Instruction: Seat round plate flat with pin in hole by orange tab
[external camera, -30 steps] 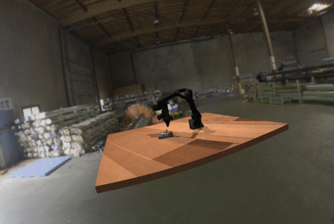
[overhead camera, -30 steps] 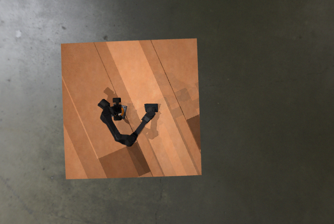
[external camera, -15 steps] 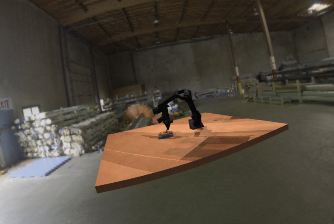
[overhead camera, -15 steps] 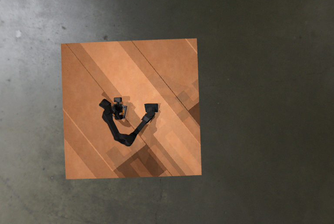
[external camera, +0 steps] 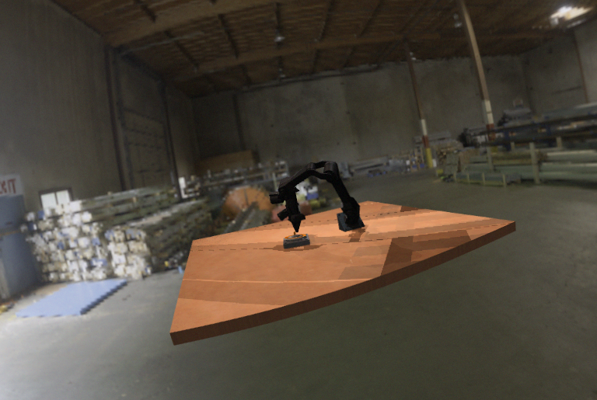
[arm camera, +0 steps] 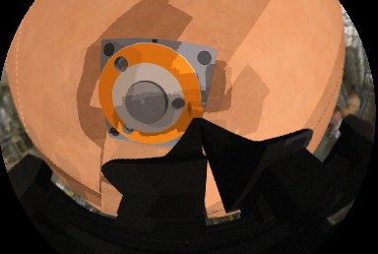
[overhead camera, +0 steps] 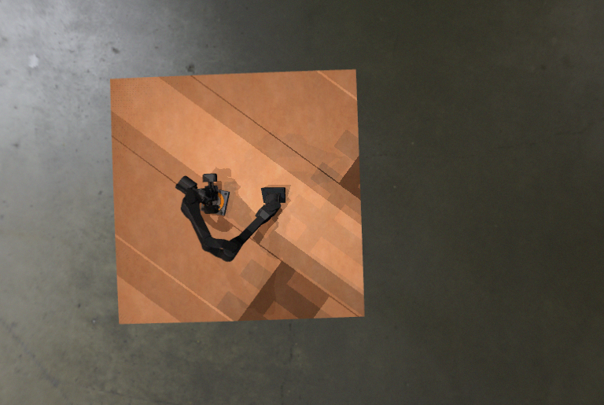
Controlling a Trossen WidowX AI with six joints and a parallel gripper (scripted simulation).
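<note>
My gripper tip is 2 cm short of the grey square base, 5 cm to the right of it and 2 cm above it.
</note>
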